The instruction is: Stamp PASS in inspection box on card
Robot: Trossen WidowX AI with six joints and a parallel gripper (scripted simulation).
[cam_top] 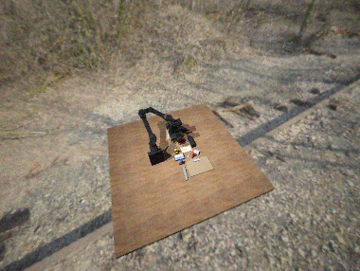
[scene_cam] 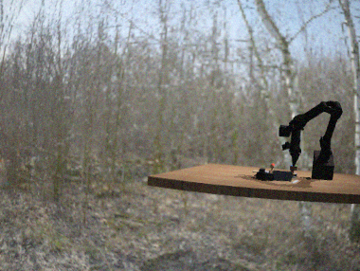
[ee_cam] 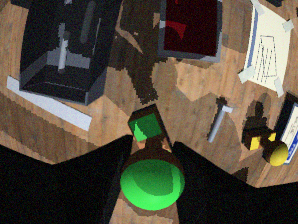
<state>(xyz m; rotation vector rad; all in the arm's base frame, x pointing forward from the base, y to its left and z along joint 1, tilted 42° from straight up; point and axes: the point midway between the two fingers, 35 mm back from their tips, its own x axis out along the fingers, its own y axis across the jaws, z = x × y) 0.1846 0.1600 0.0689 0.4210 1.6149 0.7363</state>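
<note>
Right now the red ink pad is 11 cm ahead of my gripper tip, 7 cm below it and 1 cm to the right of it. Also, from my gripper tip: card: 12 cm ahead, 11 cm to the right, 8 cm below; then long black block: 19 cm ahead, 6 cm below, 4 cm to the right; then green-knobbed stamp: right at my gripper tip.
</note>
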